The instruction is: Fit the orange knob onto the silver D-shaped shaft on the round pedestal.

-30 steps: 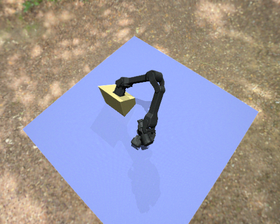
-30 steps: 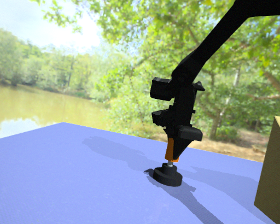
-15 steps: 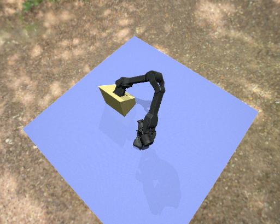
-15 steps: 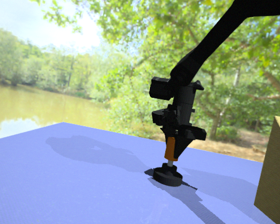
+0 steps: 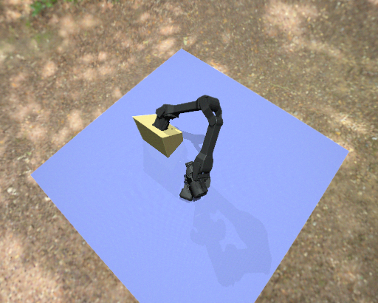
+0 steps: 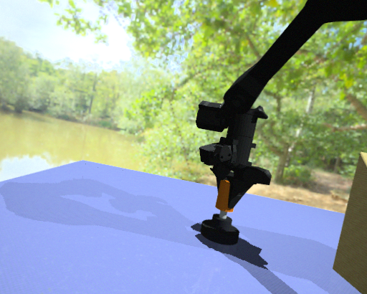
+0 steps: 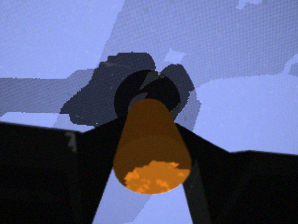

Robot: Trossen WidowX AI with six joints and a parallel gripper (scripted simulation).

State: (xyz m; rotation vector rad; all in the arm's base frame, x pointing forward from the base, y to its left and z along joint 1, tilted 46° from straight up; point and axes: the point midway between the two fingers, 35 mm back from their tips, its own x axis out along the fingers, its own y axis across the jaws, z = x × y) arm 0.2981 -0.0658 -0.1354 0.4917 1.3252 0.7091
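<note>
Now: the orange knob 30 mm above my gripper tip. Round my gripper tip: round pedestal (40 mm below).
</note>
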